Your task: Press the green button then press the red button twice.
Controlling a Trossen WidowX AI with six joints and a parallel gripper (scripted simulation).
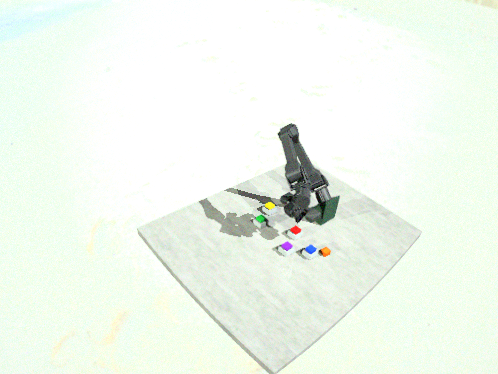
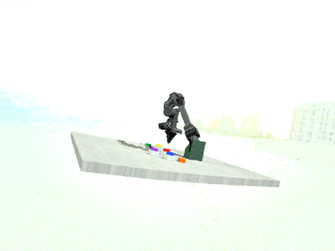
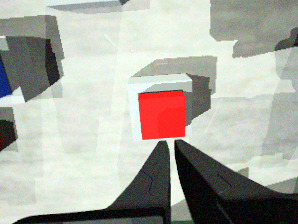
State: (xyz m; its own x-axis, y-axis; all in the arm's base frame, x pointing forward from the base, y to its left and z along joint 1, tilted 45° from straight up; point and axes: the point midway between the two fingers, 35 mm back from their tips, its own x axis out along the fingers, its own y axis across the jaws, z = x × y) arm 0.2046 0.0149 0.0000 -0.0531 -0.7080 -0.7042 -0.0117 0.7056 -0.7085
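The red button is 40 mm below my gripper tip. Round my gripper tip: purple button 100 mm ahead, 50 mm to the left, 40 mm below; green button 70 mm ahead, 150 mm to the right, 40 mm below; blue button 40 mm ahead, 130 mm to the left, 40 mm below.
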